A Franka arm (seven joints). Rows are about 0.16 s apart.
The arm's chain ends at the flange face. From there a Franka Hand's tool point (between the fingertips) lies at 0.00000 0.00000 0.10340 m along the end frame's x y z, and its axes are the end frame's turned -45 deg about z.
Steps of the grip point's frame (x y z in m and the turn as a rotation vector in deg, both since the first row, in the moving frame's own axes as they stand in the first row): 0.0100 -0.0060 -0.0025 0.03 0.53 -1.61; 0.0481 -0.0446 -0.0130 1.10 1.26 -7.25; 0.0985 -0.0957 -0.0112 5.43 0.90 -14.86; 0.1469 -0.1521 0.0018 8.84 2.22 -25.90; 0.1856 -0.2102 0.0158 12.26 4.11 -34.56; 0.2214 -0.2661 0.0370 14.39 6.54 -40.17
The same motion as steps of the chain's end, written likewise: 0.0022 -0.0106 -0.0025 0.40 0.35 -1.61; 0.0025 -0.0625 -0.0130 1.67 0.11 -7.25; 0.0087 -0.1301 -0.0107 4.48 -3.20 -14.86; 0.0076 -0.1997 0.0031 7.82 -4.68 -25.90; -0.0016 -0.2634 0.0183 11.58 -5.76 -34.56; -0.0136 -0.3238 0.0408 14.80 -5.55 -40.17
